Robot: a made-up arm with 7 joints. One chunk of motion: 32 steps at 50 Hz.
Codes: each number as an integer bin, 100 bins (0 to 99) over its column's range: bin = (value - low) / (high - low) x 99, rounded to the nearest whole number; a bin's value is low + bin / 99 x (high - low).
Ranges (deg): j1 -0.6..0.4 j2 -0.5..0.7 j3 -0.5..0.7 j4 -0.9..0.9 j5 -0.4..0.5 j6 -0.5..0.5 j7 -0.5..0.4
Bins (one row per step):
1: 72 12 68 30 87 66 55
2: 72 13 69 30 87 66 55
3: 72 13 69 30 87 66 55
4: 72 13 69 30 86 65 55
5: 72 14 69 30 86 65 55
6: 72 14 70 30 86 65 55
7: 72 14 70 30 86 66 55
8: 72 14 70 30 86 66 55
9: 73 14 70 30 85 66 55
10: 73 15 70 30 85 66 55
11: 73 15 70 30 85 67 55
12: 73 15 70 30 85 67 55
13: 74 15 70 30 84 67 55
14: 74 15 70 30 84 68 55
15: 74 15 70 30 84 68 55
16: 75 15 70 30 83 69 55
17: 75 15 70 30 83 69 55
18: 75 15 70 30 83 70 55
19: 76 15 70 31 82 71 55
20: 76 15 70 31 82 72 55
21: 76 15 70 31 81 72 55
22: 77 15 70 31 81 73 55
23: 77 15 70 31 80 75 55
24: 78 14 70 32 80 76 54
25: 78 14 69 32 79 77 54
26: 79 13 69 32 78 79 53
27: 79 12 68 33 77 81 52
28: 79 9 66 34 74 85 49
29: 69 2 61 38 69 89 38
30: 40 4 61 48 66 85 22
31: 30 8 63 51 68 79 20
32: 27 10 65 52 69 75 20
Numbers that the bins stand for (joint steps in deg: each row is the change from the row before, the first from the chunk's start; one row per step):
1: 0.127 -0.355 0.324 -0.355 0.391 0.167 0.000
2: 0.127 -0.342 0.336 -0.355 0.391 0.167 0.000
3: 0.127 -0.342 0.336 -0.355 0.391 0.167 0.000
4: 0.127 -0.342 0.336 -0.355 0.382 0.157 0.000
5: 0.127 -0.330 0.336 -0.355 0.382 0.157 0.000
6: 0.127 -0.330 0.348 -0.355 0.382 0.157 0.000
7: 0.127 -0.330 0.348 -0.355 0.382 0.167 0.000
8: 0.127 -0.330 0.348 -0.355 0.382 0.167 0.000
9: 0.137 -0.330 0.348 -0.355 0.373 0.167 0.000
10: 0.137 -0.318 0.348 -0.355 0.373 0.167 0.000
11: 0.137 -0.318 0.348 -0.355 0.373 0.177 0.000
12: 0.137 -0.318 0.348 -0.355 0.373 0.177 0.000
13: 0.147 -0.318 0.348 -0.355 0.364 0.177 0.000
14: 0.147 -0.318 0.348 -0.355 0.364 0.187 0.000
15: 0.147 -0.318 0.348 -0.355 0.364 0.187 0.000
16: 0.158 -0.318 0.348 -0.355 0.355 0.197 0.000
17: 0.158 -0.318 0.348 -0.355 0.355 0.197 0.000
18: 0.158 -0.318 0.348 -0.355 0.355 0.207 0.000
19: 0.168 -0.318 0.348 -0.336 0.345 0.217 0.000
20: 0.168 -0.318 0.348 -0.336 0.345 0.227 0.000
21: 0.168 -0.318 0.348 -0.336 0.336 0.227 0.000
22: 0.178 -0.318 0.348 -0.336 0.336 0.237 0.000
23: 0.178 -0.318 0.348 -0.336 0.327 0.258 0.000
24: 0.188 -0.330 0.348 -0.318 0.327 0.268 -0.009
25: 0.188 -0.330 0.336 -0.318 0.318 0.278 -0.009
26: 0.198 -0.342 0.336 -0.318 0.309 0.298 -0.018
27: 0.198 -0.355 0.324 -0.300 0.300 0.318 -0.027
28: 0.198 -0.391 0.300 -0.282 0.273 0.359 -0.055
29: 0.097 -0.476 0.239 -0.209 0.227 0.399 -0.155
30: -0.196 -0.452 0.239 -0.027 0.200 0.359 -0.300
31: -0.297 -0.403 0.264 0.027 0.218 0.298 -0.318
32: -0.327 -0.379 0.288 0.045 0.227 0.258 -0.318

